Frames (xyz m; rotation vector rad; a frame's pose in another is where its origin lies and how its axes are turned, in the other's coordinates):
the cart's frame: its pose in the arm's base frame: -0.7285 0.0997 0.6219 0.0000 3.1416 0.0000
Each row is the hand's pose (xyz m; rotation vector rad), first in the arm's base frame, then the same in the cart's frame.
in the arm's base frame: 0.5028 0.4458 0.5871 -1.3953 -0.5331 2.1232
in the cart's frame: -1.2313 0.3461 0.0348 2.2044 0.7541 1.4487
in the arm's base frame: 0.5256 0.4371 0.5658 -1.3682 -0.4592 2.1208
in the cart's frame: -1.2541 0.3374 0.0561 2.2501 0.8067 1.4516
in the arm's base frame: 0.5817 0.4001 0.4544 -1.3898 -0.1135 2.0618
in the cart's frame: -1.3102 0.3004 0.1675 2.3995 0.9801 1.6174
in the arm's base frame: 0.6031 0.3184 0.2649 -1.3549 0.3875 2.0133
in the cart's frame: -1.3316 0.2187 0.3570 -2.2191 -0.9644 -1.4934
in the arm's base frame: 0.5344 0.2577 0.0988 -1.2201 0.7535 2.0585
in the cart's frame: -1.2629 0.1580 0.5231 -2.0851 -0.8320 -1.2359
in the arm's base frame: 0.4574 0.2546 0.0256 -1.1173 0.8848 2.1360
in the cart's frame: -1.1859 0.1549 0.5963 -2.0862 -0.7399 -1.0913
